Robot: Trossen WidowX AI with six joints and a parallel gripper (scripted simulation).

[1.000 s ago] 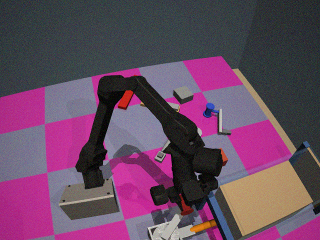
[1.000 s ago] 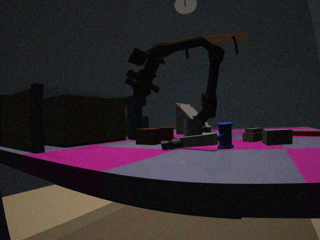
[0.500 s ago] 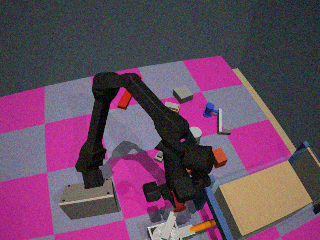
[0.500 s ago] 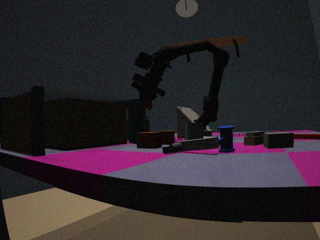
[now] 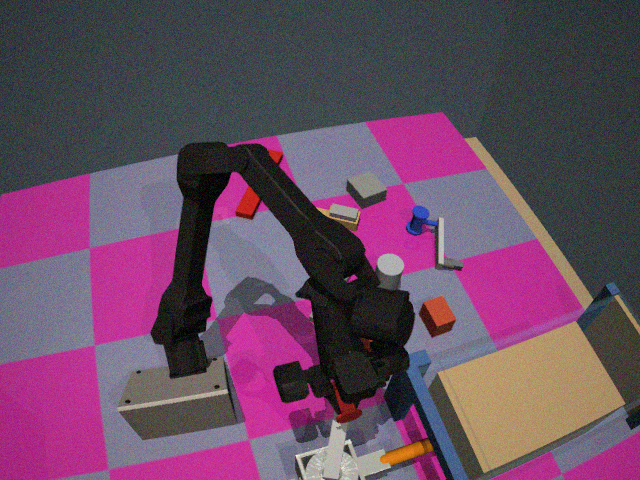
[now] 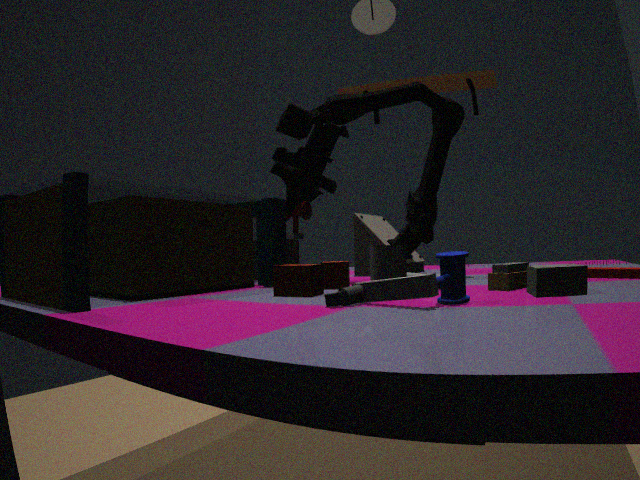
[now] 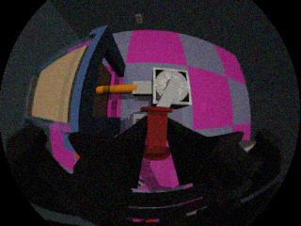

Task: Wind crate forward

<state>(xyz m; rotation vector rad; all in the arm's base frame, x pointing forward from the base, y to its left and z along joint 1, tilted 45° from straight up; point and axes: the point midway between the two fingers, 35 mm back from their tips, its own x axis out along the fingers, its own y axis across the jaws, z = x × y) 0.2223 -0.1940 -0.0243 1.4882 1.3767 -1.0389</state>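
The winch handle with red hub lies 20 mm behind my gripper tip, 20 mm to the right of it and 40 mm below it. Round my gripper tip: winch 60 mm behind, 90 mm to the right, 110 mm below; then blue steel frame 120 mm ahead, 70 mm to the right, 40 mm below; then red knob 10 mm to the left, 10 mm below.
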